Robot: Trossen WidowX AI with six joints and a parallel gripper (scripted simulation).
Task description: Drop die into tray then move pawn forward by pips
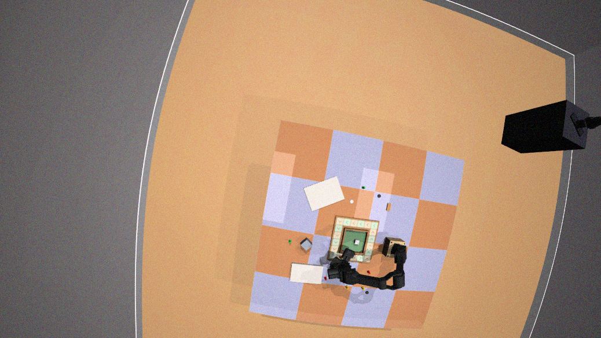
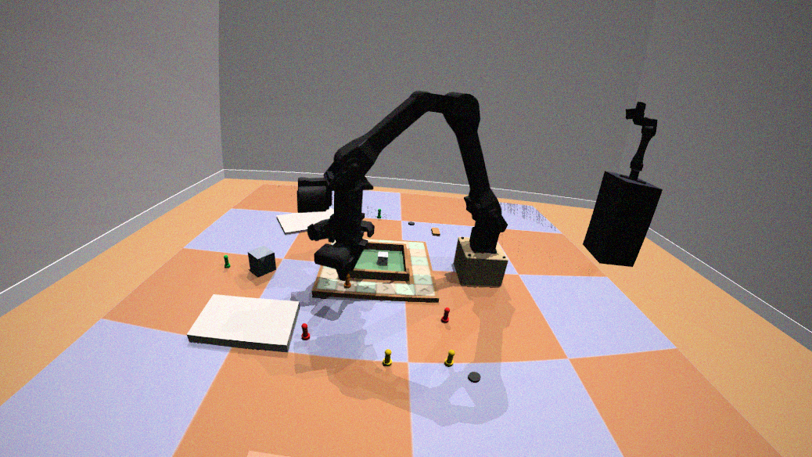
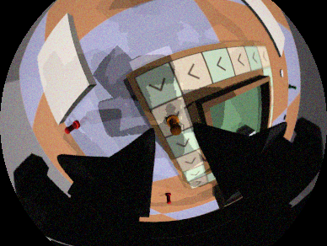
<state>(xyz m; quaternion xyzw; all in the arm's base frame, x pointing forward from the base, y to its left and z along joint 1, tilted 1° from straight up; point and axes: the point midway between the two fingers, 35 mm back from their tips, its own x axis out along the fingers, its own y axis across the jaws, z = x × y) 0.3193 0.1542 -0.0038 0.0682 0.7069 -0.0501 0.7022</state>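
The orange pawn is 10 mm below my gripper tip. The rest, counted from my gripper tip: green dice tray (50 mm behind, 120 mm to the right, 40 mm below); white die (60 mm behind, 130 mm to the right, 20 mm below); grey cube (230 mm ahead, 30 mm to the right, 20 mm below).
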